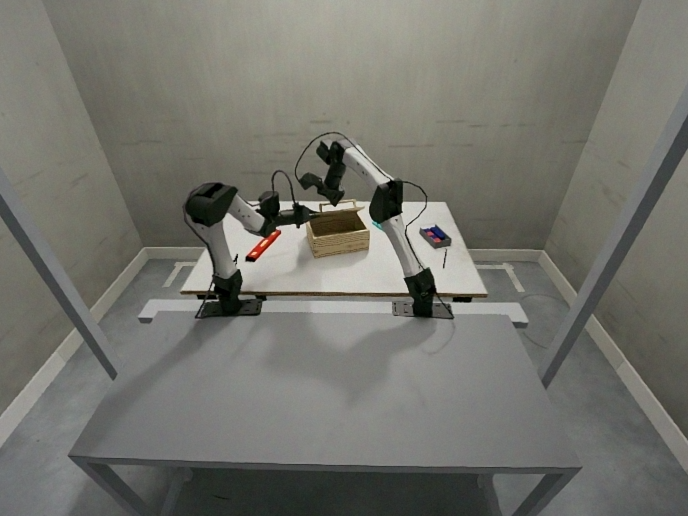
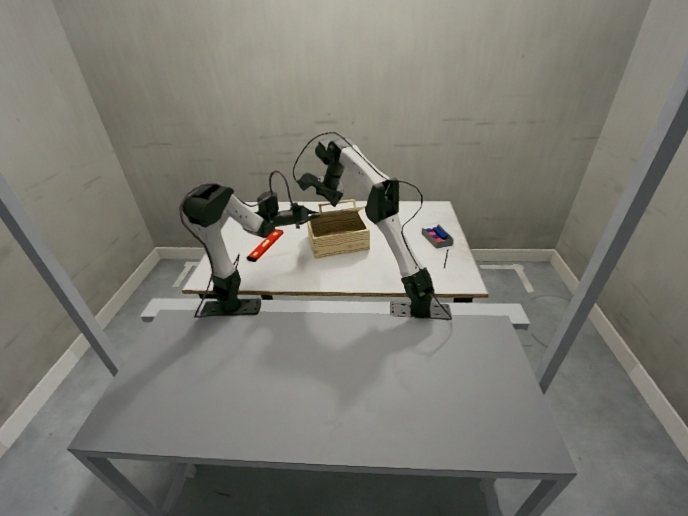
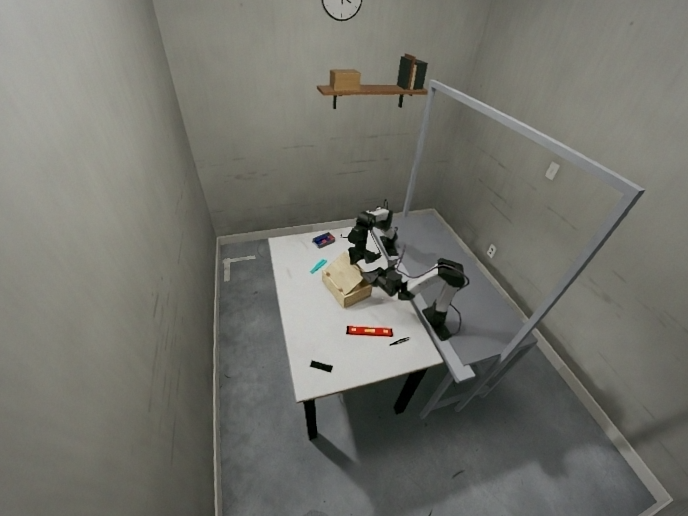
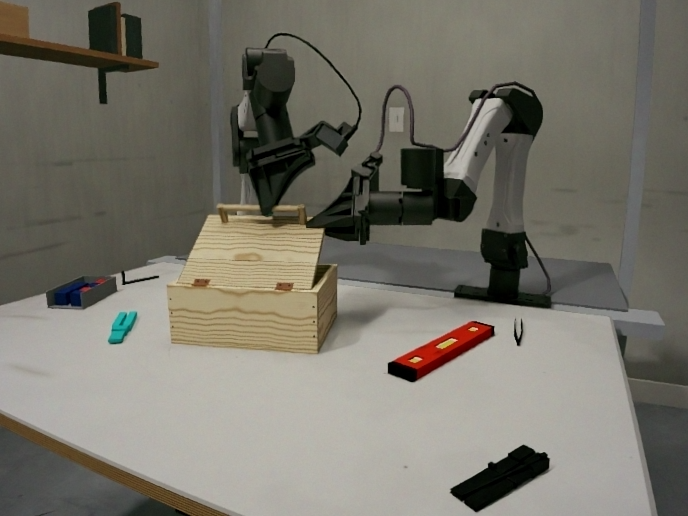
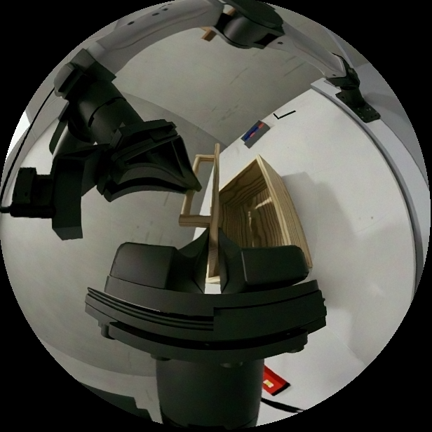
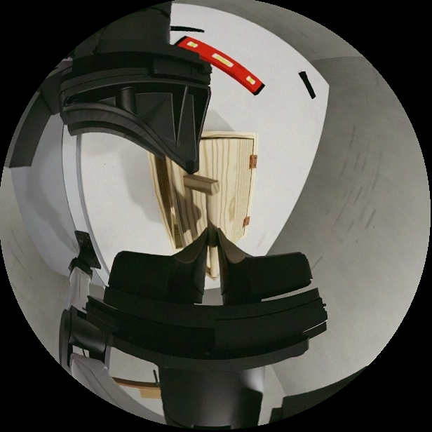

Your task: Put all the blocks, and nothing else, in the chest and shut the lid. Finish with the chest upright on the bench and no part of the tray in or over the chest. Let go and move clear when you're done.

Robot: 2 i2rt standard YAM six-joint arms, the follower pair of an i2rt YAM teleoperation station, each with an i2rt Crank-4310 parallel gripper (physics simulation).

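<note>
The wooden chest stands upright on the bench. Its hinged lid is tilted partly open. My right gripper is shut on the lid's handle. My left gripper is shut on the lid's edge beside the handle. Blue and red blocks lie in the grey tray, apart from the chest. Part of the chest's inside is hidden.
A red level and black tweezers lie to one side of the chest. A teal clamp and a black hex key lie near the tray. A black tool lies near the bench's corner.
</note>
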